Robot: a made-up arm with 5 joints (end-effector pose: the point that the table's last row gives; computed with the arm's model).
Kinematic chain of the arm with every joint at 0, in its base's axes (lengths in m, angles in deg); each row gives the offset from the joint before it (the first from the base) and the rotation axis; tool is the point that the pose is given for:
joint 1: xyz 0 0 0.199 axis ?
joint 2: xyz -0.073 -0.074 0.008 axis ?
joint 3: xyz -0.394 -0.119 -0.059 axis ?
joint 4: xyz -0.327 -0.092 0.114 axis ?
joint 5: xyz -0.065 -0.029 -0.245 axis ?
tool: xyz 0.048 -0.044 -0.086
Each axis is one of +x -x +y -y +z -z.
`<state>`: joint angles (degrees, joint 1 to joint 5).
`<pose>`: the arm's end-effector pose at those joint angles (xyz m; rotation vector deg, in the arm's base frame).
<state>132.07 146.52 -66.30 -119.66 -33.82</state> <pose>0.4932 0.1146 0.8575 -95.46 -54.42 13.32</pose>
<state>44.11 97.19 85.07 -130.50 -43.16</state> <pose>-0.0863 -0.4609 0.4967 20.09 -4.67 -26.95</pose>
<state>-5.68 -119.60 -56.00 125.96 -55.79</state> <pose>-0.7382 0.0636 -0.0843 30.93 -99.43 132.83</pose>
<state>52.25 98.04 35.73 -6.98 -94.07</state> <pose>-0.1999 -0.5170 1.0092 -104.54 77.45 -10.22</pose>
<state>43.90 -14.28 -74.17 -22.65 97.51</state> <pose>-0.3284 -0.4108 0.7660 -9.70 21.27 -0.92</pose>
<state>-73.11 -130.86 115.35 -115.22 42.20</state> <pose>-0.1241 0.3294 0.0833 -118.32 -96.22 72.89</pose>
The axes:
joint 1: +y
joint 2: -x
joint 3: -y
joint 4: +z
joint 5: -y

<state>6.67 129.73 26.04 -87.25 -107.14</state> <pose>-0.7281 -0.3276 0.5743 -31.88 -0.15 -64.72</pose>
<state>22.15 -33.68 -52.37 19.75 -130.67</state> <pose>-0.7650 -0.4813 0.5281 4.87 -144.84 -69.49</pose>
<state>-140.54 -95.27 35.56 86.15 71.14</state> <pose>0.5620 0.2394 -0.0720 -18.76 52.93 -54.21</pose>
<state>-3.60 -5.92 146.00 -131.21 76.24</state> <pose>-0.0623 -0.2382 -0.0121 -86.52 54.94 120.94</pose>
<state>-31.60 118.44 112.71 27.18 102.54</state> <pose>-0.4561 -0.2061 0.3751 2.56 34.06 -148.77</pose>
